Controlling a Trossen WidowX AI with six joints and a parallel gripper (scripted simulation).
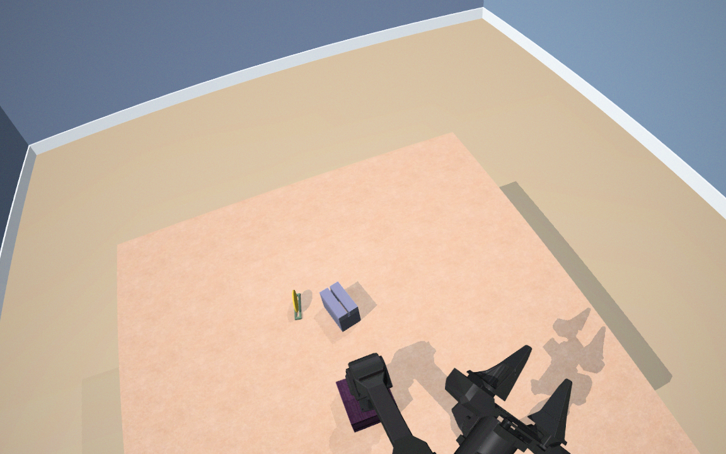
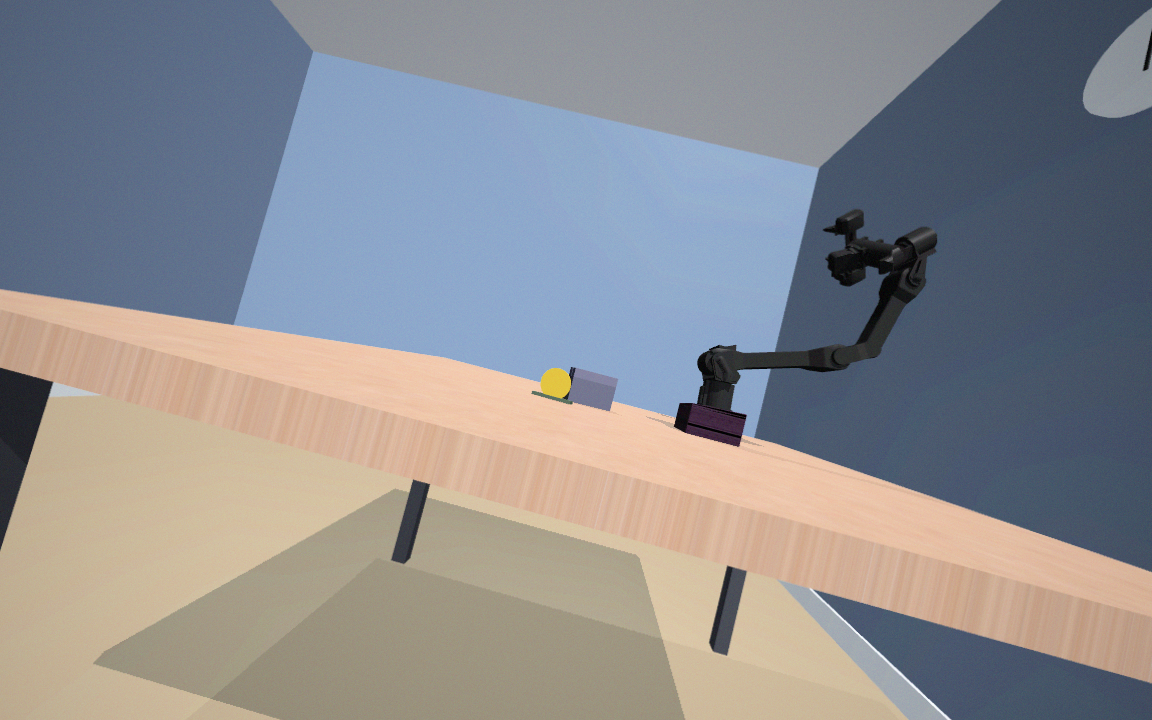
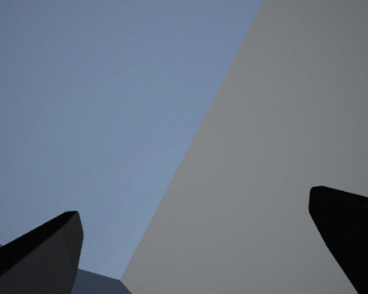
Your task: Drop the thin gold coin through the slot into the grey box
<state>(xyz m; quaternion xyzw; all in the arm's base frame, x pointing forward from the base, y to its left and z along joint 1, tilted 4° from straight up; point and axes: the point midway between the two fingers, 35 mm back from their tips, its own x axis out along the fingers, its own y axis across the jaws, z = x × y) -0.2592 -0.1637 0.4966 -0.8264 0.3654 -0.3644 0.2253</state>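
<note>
Right now my gripper tip is 56 cm short of the coin, 54 cm above it and 36 cm to the right of it.
</note>
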